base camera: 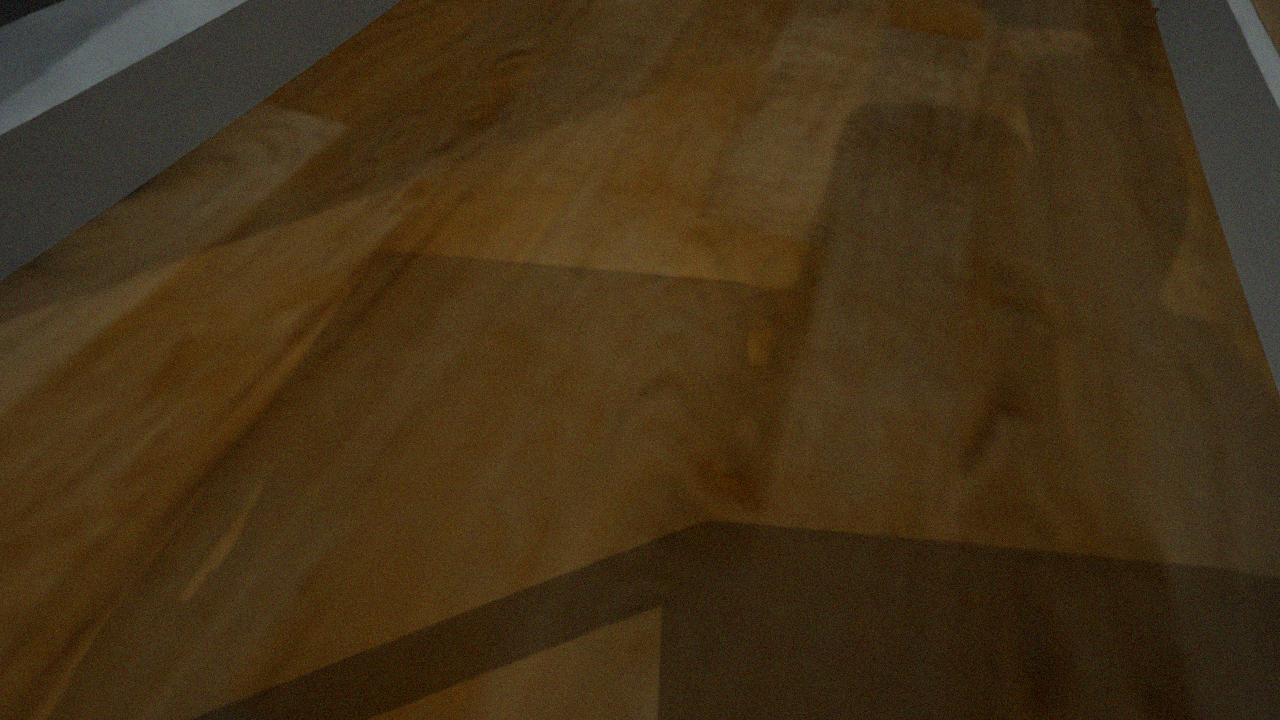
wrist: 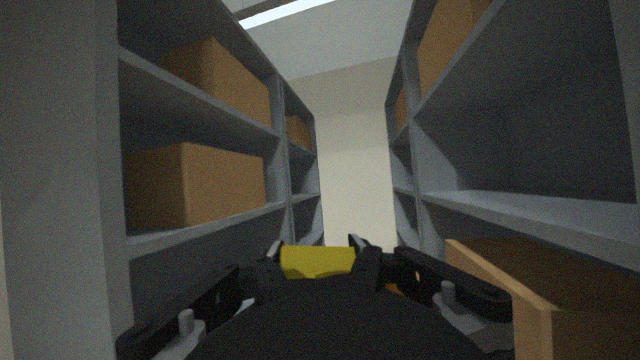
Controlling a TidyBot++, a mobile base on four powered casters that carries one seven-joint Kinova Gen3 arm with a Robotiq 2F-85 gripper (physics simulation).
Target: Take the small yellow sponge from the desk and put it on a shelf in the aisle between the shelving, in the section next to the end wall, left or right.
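Places are measured from the arm's base along level axes (x ahead, y left, z up), in millimetres.
Pixels of known places: gripper, between the fingertips: (wrist: 316, 248).
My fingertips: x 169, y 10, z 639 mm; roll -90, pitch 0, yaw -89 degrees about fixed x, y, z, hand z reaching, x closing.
Note:
For each thing: its top centre in the pictures, then the offset to it from my fingertips. Level surfaces: height alone.
- small yellow sponge, centre of its top: (wrist: 311, 242) 36 mm back, 2 mm left, 17 mm up
- open cardboard box, centre of its top: (wrist: 528, 261) 348 mm ahead, 625 mm right, 232 mm down
- wooden floor, height of its surface: 1035 mm down
The small yellow sponge (wrist: 318, 260) is held between the fingertips at the lower middle of the wrist view. My gripper (wrist: 316, 248) is shut on it, in the mouth of the aisle. A grey shelf unit (wrist: 111, 200) stands on the left of the aisle and another grey shelf unit (wrist: 414, 150) on the right. Both run back in two sections to the pale end wall (wrist: 357, 190). The far sections look narrow from here; their lower shelves are partly hidden behind the gripper. The sponge does not show in the base camera view.
Cardboard boxes (wrist: 225, 182) (wrist: 242, 92) (wrist: 298, 131) stand on the left shelves. An open cardboard box (wrist: 532, 325) stands low on the right, close to the gripper. In the base camera view, grey shelf bases (base camera: 134, 134) (base camera: 1221, 161) flank the wooden floor (base camera: 554, 376) on both sides.

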